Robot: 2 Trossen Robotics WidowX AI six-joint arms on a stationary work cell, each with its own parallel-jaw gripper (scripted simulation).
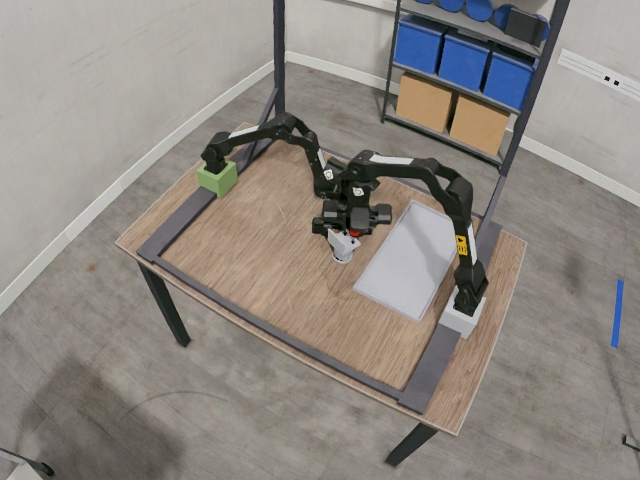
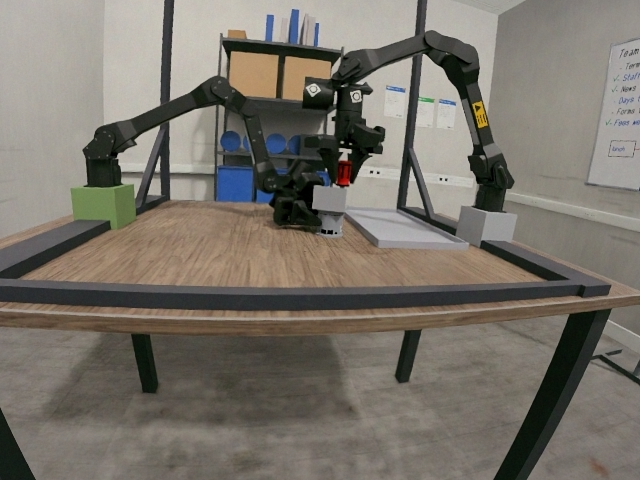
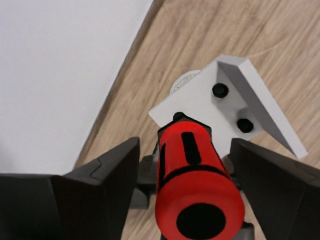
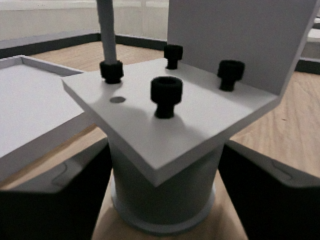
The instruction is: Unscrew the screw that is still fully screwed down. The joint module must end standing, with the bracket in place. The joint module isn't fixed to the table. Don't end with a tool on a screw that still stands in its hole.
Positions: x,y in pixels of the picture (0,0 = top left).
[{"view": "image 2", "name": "left gripper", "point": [342,183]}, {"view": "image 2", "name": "right gripper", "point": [331,222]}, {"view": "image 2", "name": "shallow grey tray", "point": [393,230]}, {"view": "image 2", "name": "grey bracket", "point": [324,198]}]
